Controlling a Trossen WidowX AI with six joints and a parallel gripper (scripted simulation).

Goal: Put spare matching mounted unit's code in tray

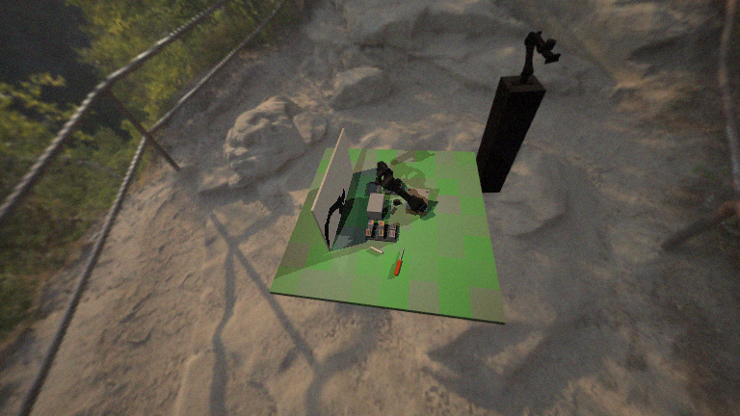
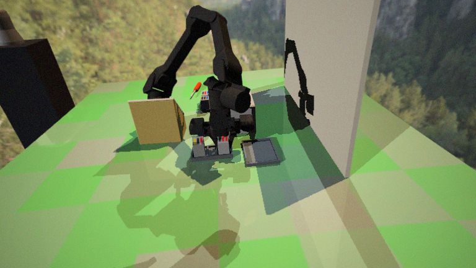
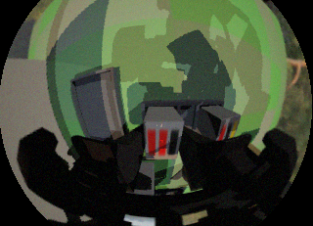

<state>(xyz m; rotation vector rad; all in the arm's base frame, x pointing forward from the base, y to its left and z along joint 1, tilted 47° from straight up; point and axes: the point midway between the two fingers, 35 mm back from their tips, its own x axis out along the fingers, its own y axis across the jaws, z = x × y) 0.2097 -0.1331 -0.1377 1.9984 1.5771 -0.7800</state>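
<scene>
Right now the rack is 40 mm behind my gripper tip, 10 mm to the left of it and 10 mm below it. Also, from my gripper tip: dark round object 130 mm to the left, 60 mm behind, 10 mm above; then dark grey tray 110 mm ahead, 30 mm to the right, 10 mm below; then grey-white box 190 mm to the left, 90 mm ahead, 30 mm above.
</scene>
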